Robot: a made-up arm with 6 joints.
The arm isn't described. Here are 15 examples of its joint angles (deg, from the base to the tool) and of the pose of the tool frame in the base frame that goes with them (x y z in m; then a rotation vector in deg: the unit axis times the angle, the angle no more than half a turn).
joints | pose
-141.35 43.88 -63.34 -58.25 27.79 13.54 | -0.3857 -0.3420 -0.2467 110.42 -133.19 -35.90
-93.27 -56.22 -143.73 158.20 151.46 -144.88 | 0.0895 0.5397 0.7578 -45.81 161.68 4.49
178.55 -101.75 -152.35 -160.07 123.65 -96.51 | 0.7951 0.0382 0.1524 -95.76 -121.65 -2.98
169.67 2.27 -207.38 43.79 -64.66 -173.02 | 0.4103 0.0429 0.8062 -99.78 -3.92 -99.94
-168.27 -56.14 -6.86 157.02 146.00 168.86 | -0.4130 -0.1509 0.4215 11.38 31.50 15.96
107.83 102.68 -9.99 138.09 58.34 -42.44 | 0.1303 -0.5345 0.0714 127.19 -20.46 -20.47
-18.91 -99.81 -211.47 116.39 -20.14 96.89 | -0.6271 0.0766 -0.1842 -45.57 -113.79 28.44
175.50 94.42 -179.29 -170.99 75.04 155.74 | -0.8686 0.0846 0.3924 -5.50 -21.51 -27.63
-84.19 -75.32 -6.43 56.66 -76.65 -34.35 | -0.0955 -0.3476 0.4911 -6.32 -62.95 57.98
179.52 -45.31 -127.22 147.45 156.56 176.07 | 0.2891 -0.0836 0.9151 38.85 145.26 -7.59
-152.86 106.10 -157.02 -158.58 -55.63 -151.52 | -0.4621 -0.3071 -0.1693 20.70 165.55 -19.07
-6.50 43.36 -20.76 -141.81 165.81 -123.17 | 0.1771 -0.1047 -0.1133 -45.49 23.24 -162.28
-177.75 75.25 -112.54 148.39 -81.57 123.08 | -0.4568 0.0603 -0.0794 -80.13 101.03 5.98
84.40 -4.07 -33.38 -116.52 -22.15 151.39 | -0.0890 0.4592 -0.0120 -129.68 -69.14 3.41
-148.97 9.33 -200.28 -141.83 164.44 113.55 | 0.1707 0.2025 0.8356 -159.60 66.55 10.39
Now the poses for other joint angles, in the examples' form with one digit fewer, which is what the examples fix.
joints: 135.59 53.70 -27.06 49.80 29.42 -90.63
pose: 0.038 -0.010 -0.348 12.0 148.1 -65.3
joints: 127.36 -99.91 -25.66 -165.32 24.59 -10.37
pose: -0.221 0.273 0.761 -30.0 24.1 124.9
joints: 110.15 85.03 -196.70 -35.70 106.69 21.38
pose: -0.169 0.732 0.477 128.5 101.6 48.1
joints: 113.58 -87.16 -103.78 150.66 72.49 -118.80
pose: 0.160 -0.485 0.953 80.7 21.3 -31.8
